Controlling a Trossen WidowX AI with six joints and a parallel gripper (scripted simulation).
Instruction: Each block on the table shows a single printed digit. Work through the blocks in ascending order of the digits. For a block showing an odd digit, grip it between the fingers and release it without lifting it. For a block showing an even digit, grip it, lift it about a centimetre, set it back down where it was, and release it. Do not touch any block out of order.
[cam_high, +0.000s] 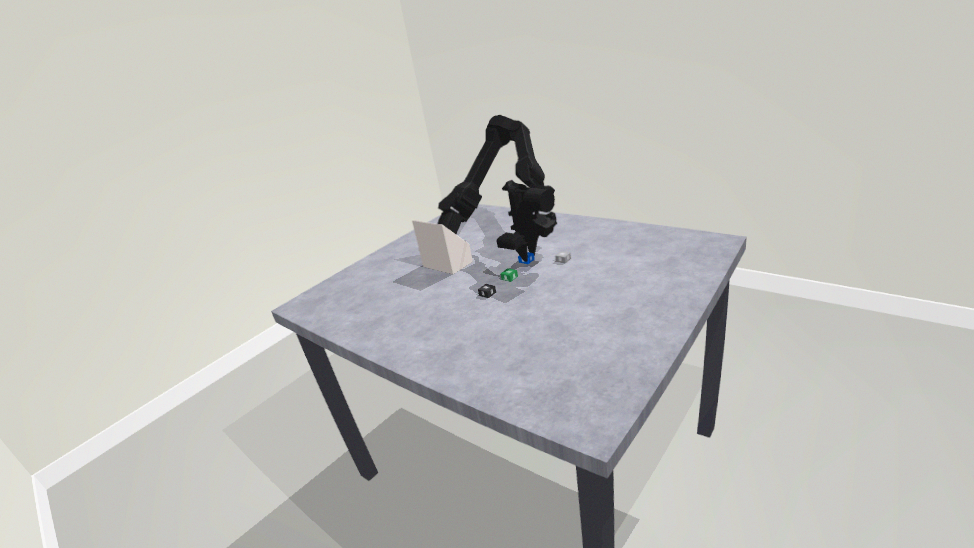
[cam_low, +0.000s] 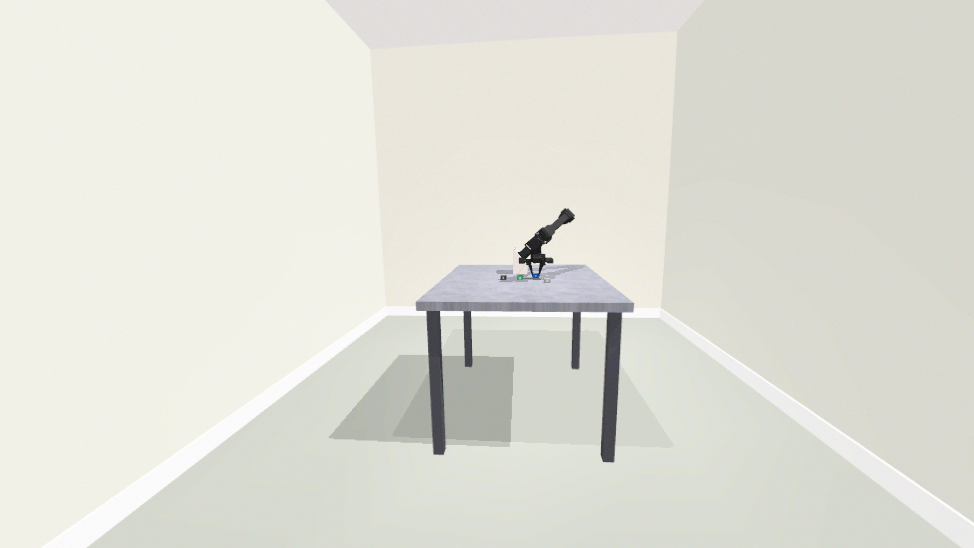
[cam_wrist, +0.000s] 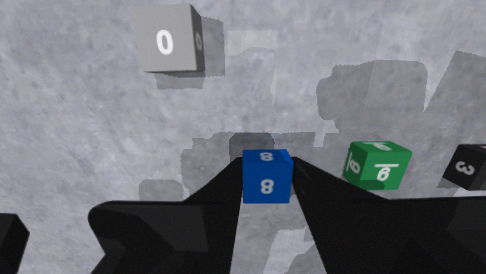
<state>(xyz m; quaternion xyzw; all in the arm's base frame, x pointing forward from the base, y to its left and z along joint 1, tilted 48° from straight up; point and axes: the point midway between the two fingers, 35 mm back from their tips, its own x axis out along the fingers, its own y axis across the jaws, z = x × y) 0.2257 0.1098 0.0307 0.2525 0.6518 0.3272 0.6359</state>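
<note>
Right now the blue block is 10 mm behind my gripper tip. Also, from my gripper tip: black block: 180 mm to the right, 10 mm below; grey block: 70 mm ahead, 60 mm to the left, 10 mm below; green block: 90 mm to the right, 10 mm below.
</note>
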